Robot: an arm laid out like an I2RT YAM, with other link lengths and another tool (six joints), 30 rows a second.
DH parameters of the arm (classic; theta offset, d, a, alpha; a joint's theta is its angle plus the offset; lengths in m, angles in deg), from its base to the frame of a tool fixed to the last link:
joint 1: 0 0.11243 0.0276 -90
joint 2: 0 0 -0.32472 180
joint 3: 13.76 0 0.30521 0
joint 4: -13.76 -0.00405 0.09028 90
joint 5: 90 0.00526 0 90
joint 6: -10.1 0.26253 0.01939 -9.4
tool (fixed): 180 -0.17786 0 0
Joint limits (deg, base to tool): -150..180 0..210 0..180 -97..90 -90..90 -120..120
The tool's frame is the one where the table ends.
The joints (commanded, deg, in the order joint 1, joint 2, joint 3, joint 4, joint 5, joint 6), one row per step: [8.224 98.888 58.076 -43.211 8.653 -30.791]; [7.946 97.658 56.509 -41.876 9.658 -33.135]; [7.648 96.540 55.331 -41.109 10.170 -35.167]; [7.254 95.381 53.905 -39.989 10.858 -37.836]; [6.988 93.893 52.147 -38.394 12.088 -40.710]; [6.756 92.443 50.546 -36.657 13.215 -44.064]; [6.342 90.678 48.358 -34.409 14.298 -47.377]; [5.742 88.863 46.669 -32.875 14.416 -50.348]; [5.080 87.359 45.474 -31.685 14.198 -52.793]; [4.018 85.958 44.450 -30.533 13.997 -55.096]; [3.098 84.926 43.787 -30.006 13.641 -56.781]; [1.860 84.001 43.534 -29.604 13.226 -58.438]
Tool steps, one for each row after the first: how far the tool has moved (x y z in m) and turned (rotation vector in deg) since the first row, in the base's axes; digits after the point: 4 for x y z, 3 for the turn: [-0.0046 -0.0027 0.0002 -1.159 -0.796 1.908]; [-0.0089 -0.0049 0.0011 -1.863 -1.258 3.530]; [-0.0136 -0.0077 0.0011 -2.850 -1.760 5.640]; [-0.0189 -0.0103 0.0016 -4.419 -2.695 7.958]; [-0.0232 -0.0122 0.0026 -6.025 -3.740 10.731]; [-0.0293 -0.0155 0.0025 -7.675 -4.948 13.218]; [-0.0348 -0.0185 0.0045 -8.413 -6.013 15.343]; [-0.0386 -0.0214 0.0071 -8.798 -7.019 16.970]; [-0.0414 -0.0267 0.0099 -9.270 -8.045 18.048]; [-0.0439 -0.0311 0.0120 -9.447 -8.583 18.763]; [-0.0446 -0.0372 0.0159 -9.645 -9.288 19.135]
